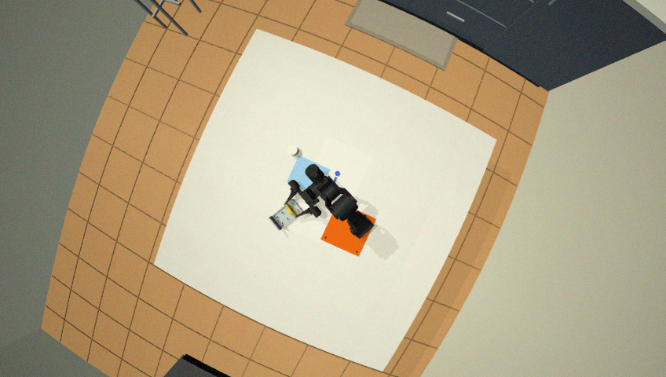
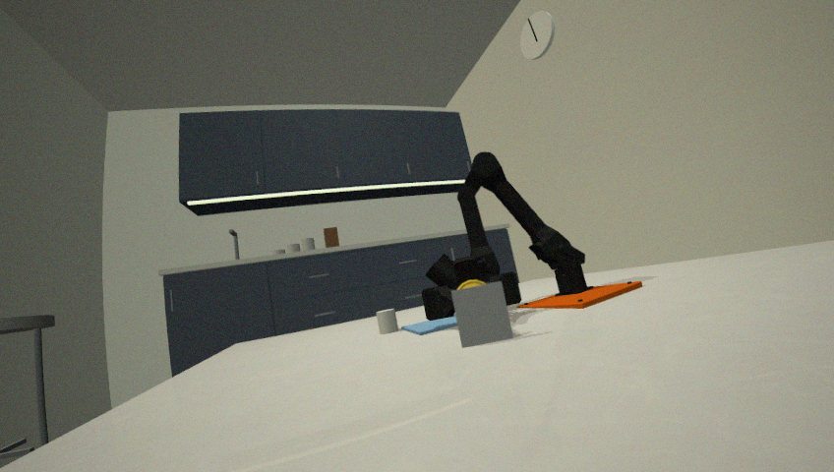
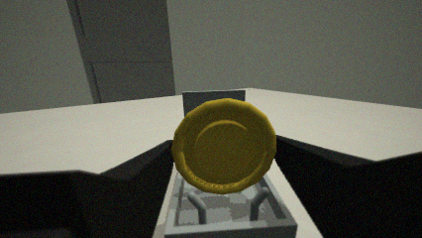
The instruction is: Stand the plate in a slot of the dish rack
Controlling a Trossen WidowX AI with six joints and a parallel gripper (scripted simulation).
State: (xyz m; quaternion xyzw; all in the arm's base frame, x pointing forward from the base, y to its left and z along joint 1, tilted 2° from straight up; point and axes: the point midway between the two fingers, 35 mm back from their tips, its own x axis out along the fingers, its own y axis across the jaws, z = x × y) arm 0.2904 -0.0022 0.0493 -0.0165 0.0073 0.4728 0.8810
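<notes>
The grey dish rack lies 10 mm ahead of my gripper tip, 20 mm to the left of it and 30 mm below it. Round my gripper tip: light blue mat (30 mm behind, 170 mm to the right, 50 mm below); yellow plate (10 mm to the right); white cup (60 mm ahead, 250 mm to the right, 30 mm below).
</notes>
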